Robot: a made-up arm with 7 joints. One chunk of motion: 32 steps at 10 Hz.
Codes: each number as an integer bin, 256 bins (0 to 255) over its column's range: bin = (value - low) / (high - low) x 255, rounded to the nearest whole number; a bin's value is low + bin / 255 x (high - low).
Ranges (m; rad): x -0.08..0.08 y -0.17..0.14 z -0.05..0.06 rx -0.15..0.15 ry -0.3..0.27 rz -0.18..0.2
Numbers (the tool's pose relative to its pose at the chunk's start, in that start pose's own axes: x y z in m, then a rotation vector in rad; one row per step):
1: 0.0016 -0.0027 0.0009 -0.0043 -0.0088 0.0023
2: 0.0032 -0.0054 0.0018 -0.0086 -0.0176 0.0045
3: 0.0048 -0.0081 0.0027 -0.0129 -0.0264 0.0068
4: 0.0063 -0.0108 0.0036 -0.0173 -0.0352 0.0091
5: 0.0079 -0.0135 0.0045 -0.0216 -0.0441 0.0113
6: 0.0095 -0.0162 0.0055 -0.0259 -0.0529 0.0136
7: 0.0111 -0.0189 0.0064 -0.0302 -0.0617 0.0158
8: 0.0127 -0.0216 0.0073 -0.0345 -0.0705 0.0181
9: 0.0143 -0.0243 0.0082 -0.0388 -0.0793 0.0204
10: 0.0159 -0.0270 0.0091 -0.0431 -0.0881 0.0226
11: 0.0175 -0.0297 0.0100 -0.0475 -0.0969 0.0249
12: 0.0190 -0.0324 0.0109 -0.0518 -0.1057 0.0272
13: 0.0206 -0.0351 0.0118 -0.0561 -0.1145 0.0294
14: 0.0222 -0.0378 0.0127 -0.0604 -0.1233 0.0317
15: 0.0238 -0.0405 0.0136 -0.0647 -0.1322 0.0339
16: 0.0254 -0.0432 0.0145 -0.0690 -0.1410 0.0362
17: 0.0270 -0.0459 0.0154 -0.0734 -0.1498 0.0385
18: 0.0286 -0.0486 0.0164 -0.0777 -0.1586 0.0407
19: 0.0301 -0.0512 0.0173 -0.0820 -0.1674 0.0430
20: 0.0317 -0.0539 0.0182 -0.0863 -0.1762 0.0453
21: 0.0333 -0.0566 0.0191 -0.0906 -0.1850 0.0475
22: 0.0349 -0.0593 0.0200 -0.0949 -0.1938 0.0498
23: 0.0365 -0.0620 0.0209 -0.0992 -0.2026 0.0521
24: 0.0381 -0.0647 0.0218 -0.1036 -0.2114 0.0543
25: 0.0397 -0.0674 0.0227 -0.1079 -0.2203 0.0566
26: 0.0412 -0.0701 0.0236 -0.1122 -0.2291 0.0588
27: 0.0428 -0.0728 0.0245 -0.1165 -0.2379 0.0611
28: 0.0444 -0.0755 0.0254 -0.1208 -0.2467 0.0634
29: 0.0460 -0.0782 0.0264 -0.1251 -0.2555 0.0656
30: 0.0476 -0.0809 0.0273 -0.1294 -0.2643 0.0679
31: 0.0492 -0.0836 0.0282 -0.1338 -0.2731 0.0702
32: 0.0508 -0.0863 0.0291 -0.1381 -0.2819 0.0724
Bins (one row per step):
1: 130 138 118 124 130 122
2: 133 135 120 120 126 124
3: 135 133 122 117 122 125
4: 138 131 124 113 118 127
5: 140 129 126 109 114 128
6: 143 127 129 105 111 130
7: 145 124 131 102 107 131
8: 148 122 133 98 103 133
9: 150 120 135 95 99 134
10: 153 118 137 91 95 136
11: 155 115 139 87 91 137
12: 158 113 141 83 87 139
13: 160 111 143 80 83 141
14: 163 109 145 76 79 142
15: 165 107 147 73 75 144
16: 168 104 150 69 71 145
17: 171 102 152 65 67 147
18: 173 100 154 61 63 148
19: 175 98 156 58 59 150
20: 178 96 158 54 55 151
21: 181 93 160 50 51 153
22: 183 91 162 47 48 154
23: 186 89 164 43 44 156
24: 188 87 166 39 40 157
25: 191 84 169 36 36 159
26: 193 82 171 32 32 160
27: 196 80 173 28 28 162
28: 198 78 175 25 24 163
29: 201 76 177 21 20 165
30: 203 73 179 18 16 166
31: 206 71 181 14 12 168
32: 208 69 183 10 8 169

